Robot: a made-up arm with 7 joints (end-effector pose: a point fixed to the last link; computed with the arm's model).
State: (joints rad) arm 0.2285 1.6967 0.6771 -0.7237 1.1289 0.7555 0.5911
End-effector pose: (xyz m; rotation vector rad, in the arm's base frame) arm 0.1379 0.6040 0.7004 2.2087 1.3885 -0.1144
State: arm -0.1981 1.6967 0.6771 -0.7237 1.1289 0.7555 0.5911
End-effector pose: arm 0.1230 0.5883 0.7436 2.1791 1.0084 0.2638
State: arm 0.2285 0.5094 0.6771 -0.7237 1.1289 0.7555 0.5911
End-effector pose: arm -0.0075 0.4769 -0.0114 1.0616 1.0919 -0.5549
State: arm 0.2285 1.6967 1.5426 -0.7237 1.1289 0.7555 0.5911
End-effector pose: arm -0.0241 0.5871 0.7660 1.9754 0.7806 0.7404
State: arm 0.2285 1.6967 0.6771 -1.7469 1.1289 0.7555 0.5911
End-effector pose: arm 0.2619 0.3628 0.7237 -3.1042 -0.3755 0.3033
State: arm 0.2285 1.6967 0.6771 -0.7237 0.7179 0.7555 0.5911
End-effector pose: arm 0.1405 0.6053 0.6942 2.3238 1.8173 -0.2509
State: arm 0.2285 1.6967 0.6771 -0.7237 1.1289 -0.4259 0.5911
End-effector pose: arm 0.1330 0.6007 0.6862 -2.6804 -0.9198 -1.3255
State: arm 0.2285 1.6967 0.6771 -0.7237 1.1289 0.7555 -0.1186
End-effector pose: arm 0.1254 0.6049 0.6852 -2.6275 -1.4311 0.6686
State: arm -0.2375 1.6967 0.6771 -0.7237 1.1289 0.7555 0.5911
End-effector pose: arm 0.1206 0.5870 0.7472 2.1724 0.9729 0.2968
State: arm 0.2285 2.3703 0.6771 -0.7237 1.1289 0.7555 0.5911
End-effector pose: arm 0.2282 0.3058 1.0050 -2.7404 -1.3774 -0.2647
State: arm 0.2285 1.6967 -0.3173 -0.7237 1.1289 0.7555 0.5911
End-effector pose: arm 0.1869 0.6318 0.5088 2.0575 1.9500 -1.3064
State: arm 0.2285 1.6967 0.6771 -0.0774 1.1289 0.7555 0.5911
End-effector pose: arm -0.0175 0.6512 0.6312 1.5068 1.7716 -0.0035
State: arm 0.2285 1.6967 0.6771 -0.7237 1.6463 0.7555 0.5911
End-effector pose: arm 0.1321 0.6050 0.7068 1.9946 0.8841 0.0321
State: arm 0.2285 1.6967 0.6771 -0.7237 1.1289 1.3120 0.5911
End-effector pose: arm 0.1422 0.6097 0.7029 1.7938 1.4382 -0.6873
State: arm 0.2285 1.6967 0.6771 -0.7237 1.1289 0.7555 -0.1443
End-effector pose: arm 0.1248 0.6051 0.6848 -2.6082 -1.4128 0.6823
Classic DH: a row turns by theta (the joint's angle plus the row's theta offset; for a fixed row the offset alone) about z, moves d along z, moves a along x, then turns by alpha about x. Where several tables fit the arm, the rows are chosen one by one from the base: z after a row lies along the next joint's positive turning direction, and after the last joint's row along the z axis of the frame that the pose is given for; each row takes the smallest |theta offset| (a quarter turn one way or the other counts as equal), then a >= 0, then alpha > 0; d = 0 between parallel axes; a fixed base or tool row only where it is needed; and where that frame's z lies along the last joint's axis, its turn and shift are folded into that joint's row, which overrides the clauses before.
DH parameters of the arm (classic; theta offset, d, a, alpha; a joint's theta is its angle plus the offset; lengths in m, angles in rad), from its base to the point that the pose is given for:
base (fixed): 0 0.4683 0.0244 -1.2217
joint 1: 1.5708 -0.0102 0.0152 1.5708
joint 2: 1.2217 -0.0107 0.0238 -1.5708
joint 3: -1.5708 -0.3973 0.0474 -1.5708
joint 4: 0 0.058 -0.0557 1.5708
joint 5: 0 -0.2782 -0.0044 -1.5708
joint 6: 0 0.0139 0.0102 1.5708
joint 7: -1.5708 0.0114 0.0221 1.5708
tool (fixed): -1.5708 0.0177 0 0

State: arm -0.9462 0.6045 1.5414 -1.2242 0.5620 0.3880 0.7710
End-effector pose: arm 0.3528 0.5064 0.3294 1.0444 0.3375 1.1022
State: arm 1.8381 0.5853 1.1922 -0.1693 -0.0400 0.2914 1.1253
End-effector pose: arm -0.5918 0.1562 0.7395 0.1116 -2.7061 0.7266
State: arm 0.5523 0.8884 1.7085 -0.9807 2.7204 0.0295 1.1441
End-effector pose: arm -0.2899 0.5747 0.3738 0.1052 -0.5127 1.5945
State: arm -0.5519 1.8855 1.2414 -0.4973 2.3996 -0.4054 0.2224
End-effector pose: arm -0.0661 0.5723 0.7900 0.4775 -0.1867 1.8761
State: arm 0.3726 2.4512 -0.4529 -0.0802 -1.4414 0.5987 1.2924
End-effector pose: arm 0.1715 0.4038 0.9823 0.4472 -0.9068 0.4601
